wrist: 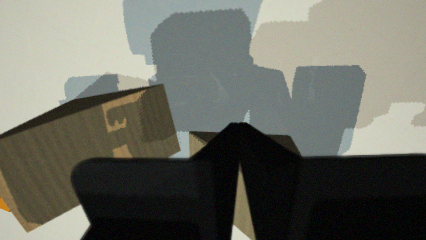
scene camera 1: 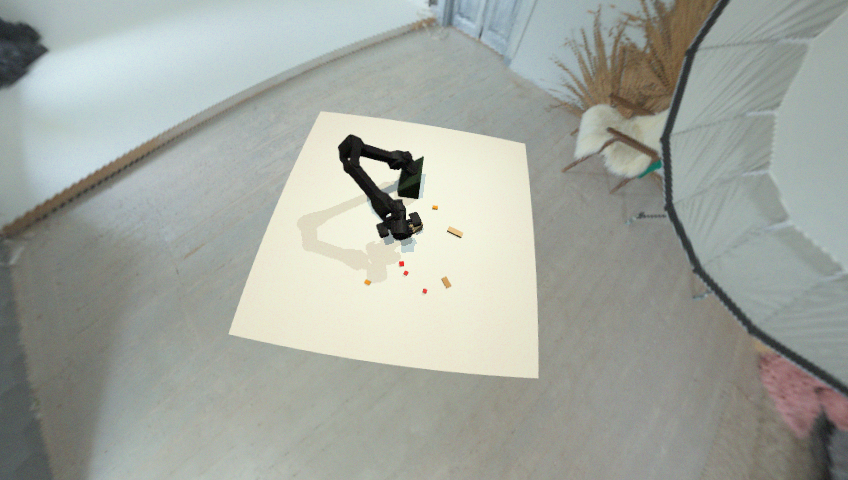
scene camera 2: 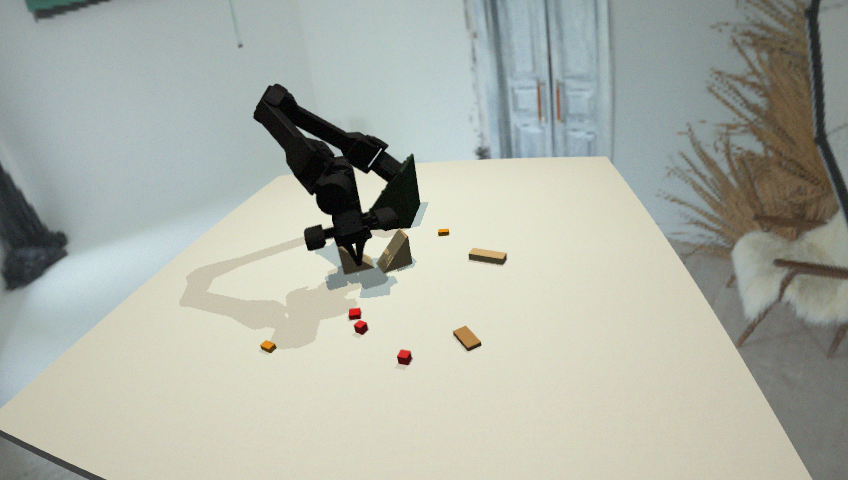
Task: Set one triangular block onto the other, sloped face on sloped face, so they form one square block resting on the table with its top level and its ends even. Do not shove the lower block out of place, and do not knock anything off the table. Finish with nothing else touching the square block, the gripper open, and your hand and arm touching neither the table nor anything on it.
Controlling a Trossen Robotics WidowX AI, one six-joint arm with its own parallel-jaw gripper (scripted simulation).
Labels:
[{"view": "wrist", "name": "gripper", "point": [238, 130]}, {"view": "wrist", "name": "tan triangular block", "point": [137, 123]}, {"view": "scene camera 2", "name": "gripper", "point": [359, 265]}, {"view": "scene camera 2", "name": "tan triangular block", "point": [397, 254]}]

